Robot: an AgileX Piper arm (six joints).
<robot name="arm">
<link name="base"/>
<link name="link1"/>
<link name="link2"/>
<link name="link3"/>
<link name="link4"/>
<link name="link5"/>
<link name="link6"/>
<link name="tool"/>
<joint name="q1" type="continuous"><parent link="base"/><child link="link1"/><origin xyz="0 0 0.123"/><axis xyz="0 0 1"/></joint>
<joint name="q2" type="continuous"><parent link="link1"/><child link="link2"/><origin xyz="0 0 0"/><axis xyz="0 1 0"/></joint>
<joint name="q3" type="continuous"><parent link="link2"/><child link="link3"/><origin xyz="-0.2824 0 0.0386"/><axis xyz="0 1 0"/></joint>
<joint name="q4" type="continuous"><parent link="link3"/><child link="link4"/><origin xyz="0.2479 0 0.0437"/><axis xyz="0.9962 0 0.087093"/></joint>
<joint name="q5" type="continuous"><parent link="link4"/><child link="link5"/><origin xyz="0 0 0"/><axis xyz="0 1 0"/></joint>
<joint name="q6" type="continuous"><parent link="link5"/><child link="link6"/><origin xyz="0.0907 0 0.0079"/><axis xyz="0.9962 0 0.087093"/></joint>
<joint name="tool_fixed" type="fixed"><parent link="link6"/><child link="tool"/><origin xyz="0 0 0" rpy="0 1.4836 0"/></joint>
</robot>
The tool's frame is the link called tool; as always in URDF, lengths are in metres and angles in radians. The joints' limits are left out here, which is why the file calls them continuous.
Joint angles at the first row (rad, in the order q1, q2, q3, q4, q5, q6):
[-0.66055, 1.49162, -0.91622, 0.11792, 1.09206, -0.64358]
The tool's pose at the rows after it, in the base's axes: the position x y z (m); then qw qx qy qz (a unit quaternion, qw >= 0):
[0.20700 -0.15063 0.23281 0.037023 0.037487 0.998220 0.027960]
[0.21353 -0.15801 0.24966 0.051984 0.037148 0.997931 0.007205]
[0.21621 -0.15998 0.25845 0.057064 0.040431 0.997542 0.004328]
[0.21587 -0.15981 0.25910 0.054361 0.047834 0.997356 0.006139]
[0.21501 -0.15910 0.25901 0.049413 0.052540 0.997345 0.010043]
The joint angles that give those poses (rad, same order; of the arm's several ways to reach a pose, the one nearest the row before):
[-0.66056, 1.49164, -0.97648, 0.09865, 1.11717, -0.62760]
[-0.66188, 1.49161, -1.04621, 0.07984, 1.13773, -0.61827]
[-0.66186, 1.49161, -1.08189, 0.08005, 1.16148, -0.60953]
[-0.66187, 1.49162, -1.08476, 0.07888, 1.17028, -0.59385]
[-0.66188, 1.49161, -1.08472, 0.07888, 1.18249, -0.58399]

